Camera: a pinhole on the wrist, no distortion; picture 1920 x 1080 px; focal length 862.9 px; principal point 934.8 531.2 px. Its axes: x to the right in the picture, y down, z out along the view. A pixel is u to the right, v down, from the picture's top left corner.
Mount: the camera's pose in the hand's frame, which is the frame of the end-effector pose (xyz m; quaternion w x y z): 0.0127 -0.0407 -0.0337 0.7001 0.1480 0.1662 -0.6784
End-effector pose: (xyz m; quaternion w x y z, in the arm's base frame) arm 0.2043 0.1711 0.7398 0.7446 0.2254 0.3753 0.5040
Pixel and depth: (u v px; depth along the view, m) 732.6 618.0 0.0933
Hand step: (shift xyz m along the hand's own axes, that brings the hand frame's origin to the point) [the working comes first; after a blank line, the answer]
In the camera's frame: -0.0219 0.0094 0.0933

0.0245 -0.0610 0.0597
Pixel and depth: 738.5 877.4 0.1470
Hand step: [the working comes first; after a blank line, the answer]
In the camera's frame: -0.0334 0.0590 0.1470

0.0755 -0.0721 0.1122
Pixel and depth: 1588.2 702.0 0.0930
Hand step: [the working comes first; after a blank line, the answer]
In the camera's frame: 0.0704 0.0184 0.0930

0.0358 -0.1437 0.0192
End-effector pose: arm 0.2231 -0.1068 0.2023 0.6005 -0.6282 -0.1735 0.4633
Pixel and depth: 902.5 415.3 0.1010
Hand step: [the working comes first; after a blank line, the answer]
In the camera's frame: -0.0038 -0.0136 0.1010

0.0023 -0.0815 0.0592
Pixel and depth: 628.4 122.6 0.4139
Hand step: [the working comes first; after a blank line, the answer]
In the camera's frame: -0.1470 -0.1960 0.4139

-0.1735 -0.0944 0.4065
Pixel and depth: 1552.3 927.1 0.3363
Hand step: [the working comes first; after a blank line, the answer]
In the camera's frame: 0.2407 0.1543 0.3363

0.1834 -0.3975 0.1621
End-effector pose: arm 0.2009 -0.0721 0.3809 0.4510 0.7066 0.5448 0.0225
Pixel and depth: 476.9 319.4 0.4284
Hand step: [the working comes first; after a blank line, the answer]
In the camera's frame: -0.2273 -0.1052 0.4284

-0.0842 -0.0251 0.4527
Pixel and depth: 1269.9 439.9 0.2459
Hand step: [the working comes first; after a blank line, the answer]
In the camera's frame: 0.0955 -0.0260 0.2459

-0.0031 -0.2341 0.1469
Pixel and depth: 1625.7 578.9 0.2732
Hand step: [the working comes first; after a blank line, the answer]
In the camera's frame: 0.2187 0.0151 0.2732

0.0418 -0.3554 0.1173
